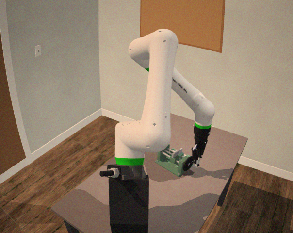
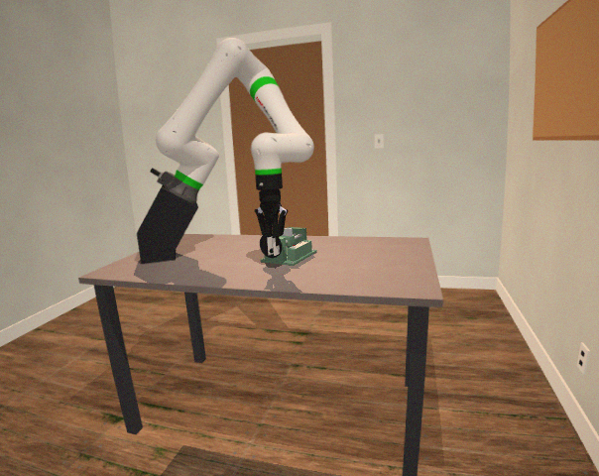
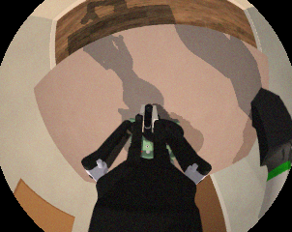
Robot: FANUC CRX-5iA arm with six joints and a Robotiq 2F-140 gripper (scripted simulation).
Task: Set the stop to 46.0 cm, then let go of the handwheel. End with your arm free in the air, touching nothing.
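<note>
Right now my hand is 130 mm to the right of the green stop fixture and 20 mm past it. Round my hand: black handwheel 20 mm to the left, 10 mm below, 10 mm behind.
</note>
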